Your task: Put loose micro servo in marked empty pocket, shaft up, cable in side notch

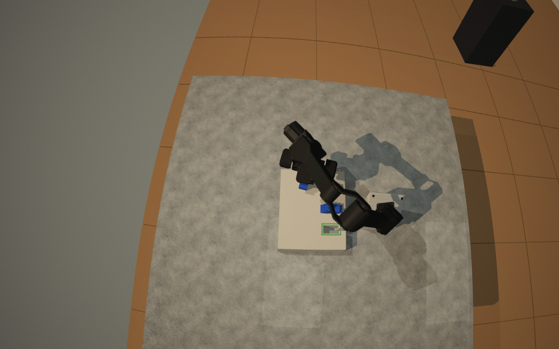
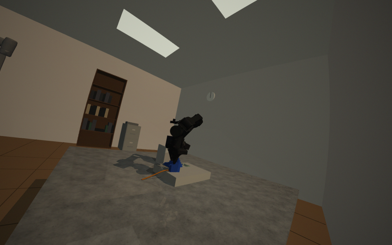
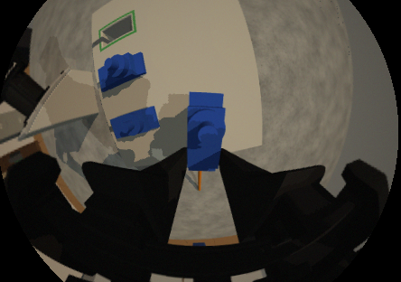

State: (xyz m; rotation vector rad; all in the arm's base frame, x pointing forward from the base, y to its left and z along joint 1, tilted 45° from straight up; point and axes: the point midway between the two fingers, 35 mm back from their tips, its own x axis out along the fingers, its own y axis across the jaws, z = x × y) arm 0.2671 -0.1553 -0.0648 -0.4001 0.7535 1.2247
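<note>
My gripper tip is now 11 cm to the right of the cream deck, 7 cm above it and 2 cm short of it.
</note>
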